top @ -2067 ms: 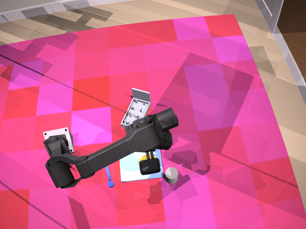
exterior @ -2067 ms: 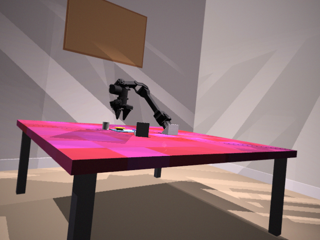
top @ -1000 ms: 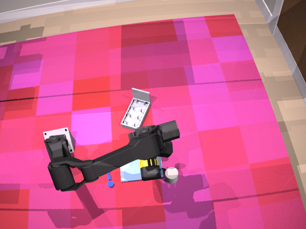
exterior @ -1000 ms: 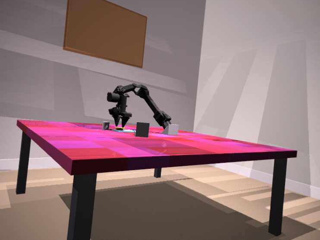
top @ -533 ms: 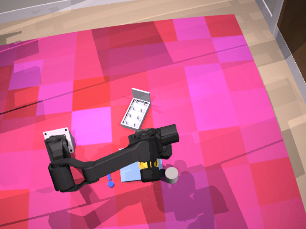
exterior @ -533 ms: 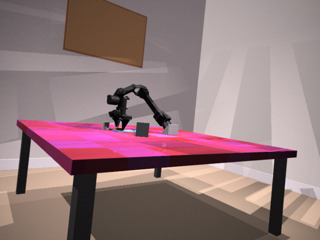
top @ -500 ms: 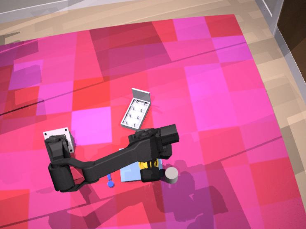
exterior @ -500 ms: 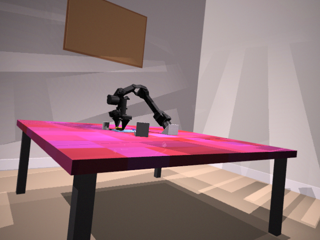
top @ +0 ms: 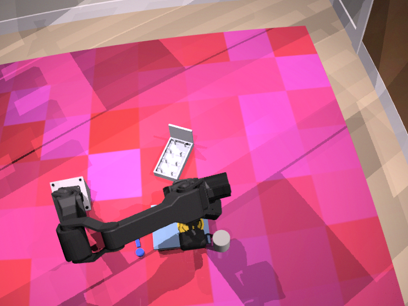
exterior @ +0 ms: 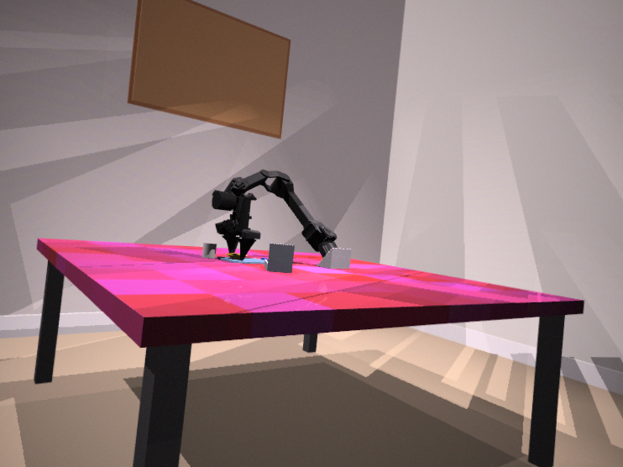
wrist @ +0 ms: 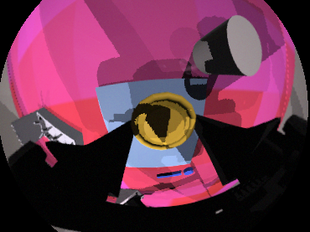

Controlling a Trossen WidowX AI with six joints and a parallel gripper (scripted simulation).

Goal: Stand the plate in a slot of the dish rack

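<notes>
Now: gripper tip 22 cm to the right of the grey dish rack, 2 cm below it and 2 cm past it. Also, from my gripper tip: blue spoon: 15 cm behind, 3 cm to the right; then yellow plate: 1 cm above; then white cup: 7 cm ahead, 6 cm to the right, 2 cm above.
</notes>
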